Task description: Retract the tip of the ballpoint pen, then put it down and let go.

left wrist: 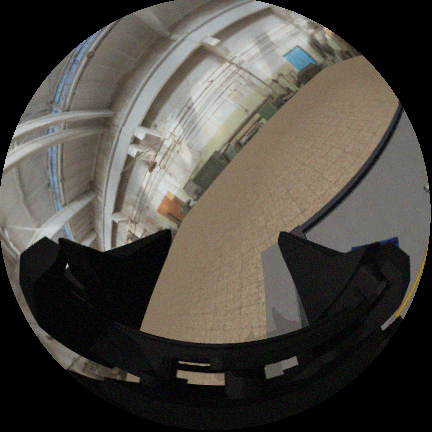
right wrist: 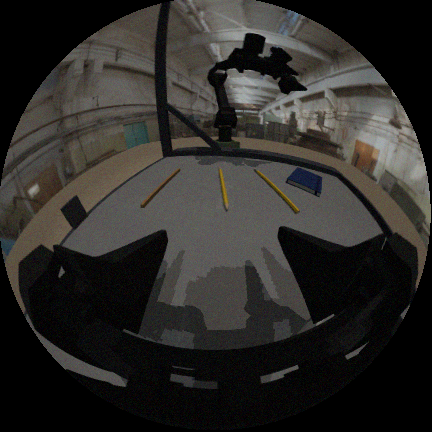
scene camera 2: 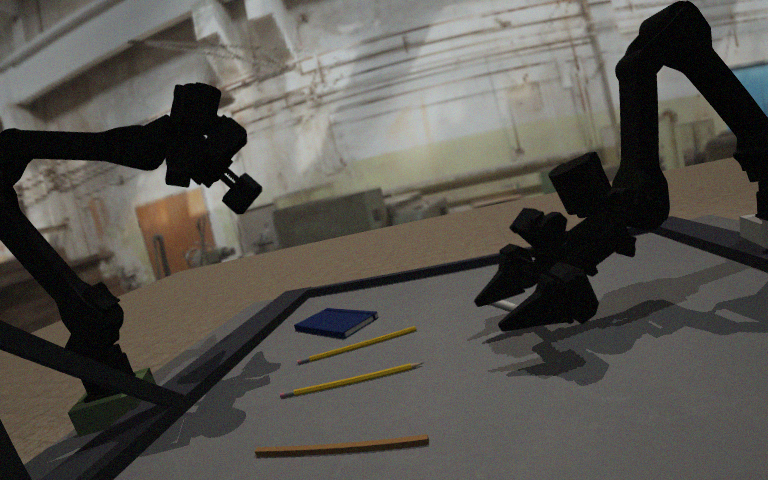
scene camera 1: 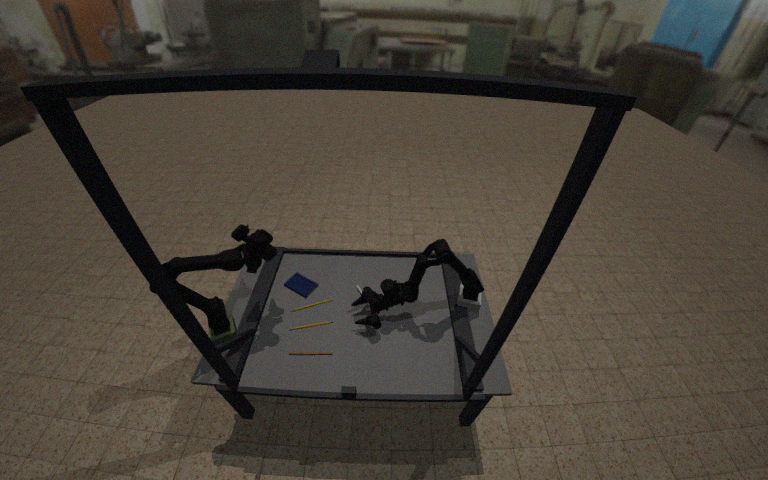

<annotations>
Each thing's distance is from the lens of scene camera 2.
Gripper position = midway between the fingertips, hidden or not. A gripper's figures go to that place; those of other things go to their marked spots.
my left gripper (scene camera 2: 226, 174): 0.76 m
my right gripper (scene camera 2: 486, 315): 0.47 m
</annotations>
